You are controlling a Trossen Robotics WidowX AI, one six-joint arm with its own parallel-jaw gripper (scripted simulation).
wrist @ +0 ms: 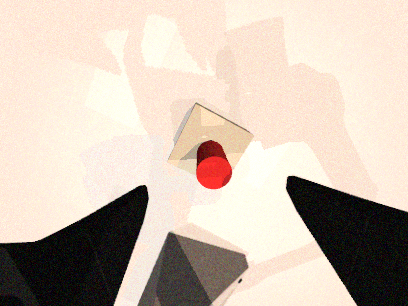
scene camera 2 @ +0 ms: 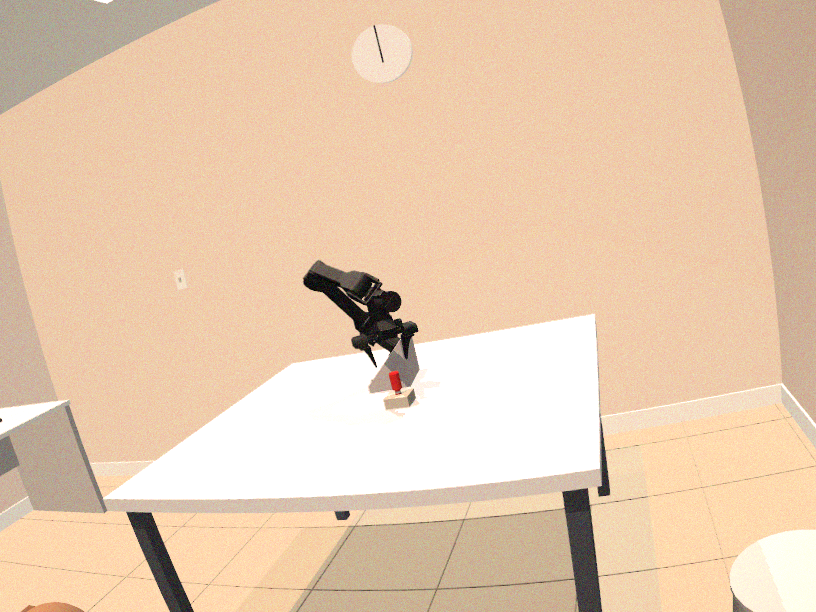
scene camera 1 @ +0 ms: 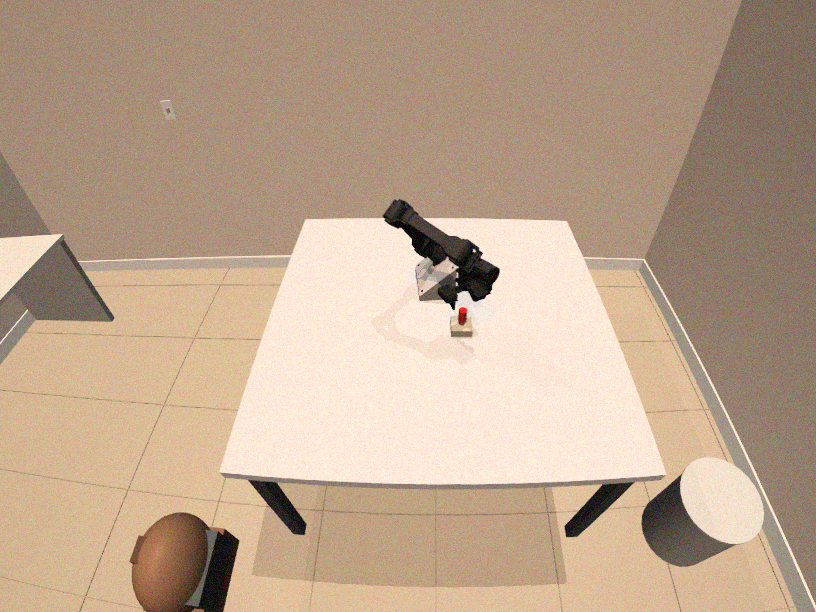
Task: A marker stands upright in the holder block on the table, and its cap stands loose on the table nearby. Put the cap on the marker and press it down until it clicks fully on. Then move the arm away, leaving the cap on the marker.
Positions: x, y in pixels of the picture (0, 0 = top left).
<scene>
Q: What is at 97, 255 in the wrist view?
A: My gripper.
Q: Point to a red cap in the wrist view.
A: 213, 171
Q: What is my gripper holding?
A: Nothing.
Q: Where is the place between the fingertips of my gripper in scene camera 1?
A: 464, 304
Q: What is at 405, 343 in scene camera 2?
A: My gripper.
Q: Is my gripper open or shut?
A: Open.
</scene>
